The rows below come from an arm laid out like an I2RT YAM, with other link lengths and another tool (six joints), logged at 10 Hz.
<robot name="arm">
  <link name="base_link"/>
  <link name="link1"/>
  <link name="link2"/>
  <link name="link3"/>
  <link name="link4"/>
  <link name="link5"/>
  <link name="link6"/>
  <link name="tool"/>
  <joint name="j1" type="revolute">
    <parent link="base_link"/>
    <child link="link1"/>
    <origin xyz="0 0 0.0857" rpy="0 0 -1.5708"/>
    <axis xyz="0 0 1"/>
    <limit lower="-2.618" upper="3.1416"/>
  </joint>
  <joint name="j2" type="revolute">
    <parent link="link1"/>
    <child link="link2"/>
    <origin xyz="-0.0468 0.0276 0.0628" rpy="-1.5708 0 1.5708"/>
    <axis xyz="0 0 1"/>
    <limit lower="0" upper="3.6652"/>
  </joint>
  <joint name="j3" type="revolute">
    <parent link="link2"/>
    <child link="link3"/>
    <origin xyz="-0.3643 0 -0.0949" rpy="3.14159 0 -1.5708"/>
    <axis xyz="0 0 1"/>
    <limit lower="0" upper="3.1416"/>
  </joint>
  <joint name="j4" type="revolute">
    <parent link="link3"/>
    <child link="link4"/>
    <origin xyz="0.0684 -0.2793 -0.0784" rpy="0 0 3.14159"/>
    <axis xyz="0 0 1"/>
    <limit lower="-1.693" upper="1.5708"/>
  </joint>
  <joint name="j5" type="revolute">
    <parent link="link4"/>
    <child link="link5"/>
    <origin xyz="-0.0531 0.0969 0.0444" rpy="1.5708 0 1.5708"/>
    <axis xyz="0 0 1"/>
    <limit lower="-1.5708" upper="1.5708"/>
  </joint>
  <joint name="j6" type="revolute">
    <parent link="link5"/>
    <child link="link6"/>
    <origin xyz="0.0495 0 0.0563" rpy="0 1.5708 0"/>
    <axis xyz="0 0 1"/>
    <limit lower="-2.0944" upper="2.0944"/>
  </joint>
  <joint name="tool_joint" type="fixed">
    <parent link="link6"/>
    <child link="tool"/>
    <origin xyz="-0.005 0.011 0.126" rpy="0 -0.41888 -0.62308"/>
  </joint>
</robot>
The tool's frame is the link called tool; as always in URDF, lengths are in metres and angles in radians.
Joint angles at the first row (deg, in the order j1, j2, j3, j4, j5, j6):
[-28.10 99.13 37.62 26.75 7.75 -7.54]
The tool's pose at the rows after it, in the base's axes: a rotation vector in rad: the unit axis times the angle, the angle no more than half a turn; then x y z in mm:
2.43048 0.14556 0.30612 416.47 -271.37 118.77
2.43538 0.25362 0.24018 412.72 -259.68 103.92
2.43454 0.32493 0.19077 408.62 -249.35 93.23
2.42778 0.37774 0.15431 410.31 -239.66 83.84
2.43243 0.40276 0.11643 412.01 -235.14 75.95
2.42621 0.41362 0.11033 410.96 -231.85 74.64
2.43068 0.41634 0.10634 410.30 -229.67 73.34
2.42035 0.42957 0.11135 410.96 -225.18 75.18
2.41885 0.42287 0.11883 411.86 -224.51 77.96
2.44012 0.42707 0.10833 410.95 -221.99 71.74
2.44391 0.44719 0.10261 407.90 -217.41 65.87
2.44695 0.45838 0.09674 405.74 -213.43 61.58
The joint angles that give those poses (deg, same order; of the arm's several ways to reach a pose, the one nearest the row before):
[-27.11 101.12 38.18 25.08 8.52 -11.58]
[-26.27 101.66 37.77 22.81 7.94 -15.06]
[-25.29 101.93 37.15 21.39 8.16 -17.15]
[-23.83 102.89 37.07 20.80 9.00 -18.31]
[-22.94 103.98 37.81 19.36 9.85 -18.52]
[-22.48 103.90 37.35 19.59 10.23 -18.79]
[-22.24 103.89 37.27 19.31 10.28 -18.55]
[-21.60 103.45 36.84 19.61 10.55 -18.85]
[-21.43 103.10 36.86 19.59 10.70 -18.53]
[-21.36 103.71 37.04 18.86 10.23 -17.86]
[-21.09 104.01 36.16 19.45 9.89 -18.17]
[-20.72 104.23 35.53 19.82 9.89 -18.15]

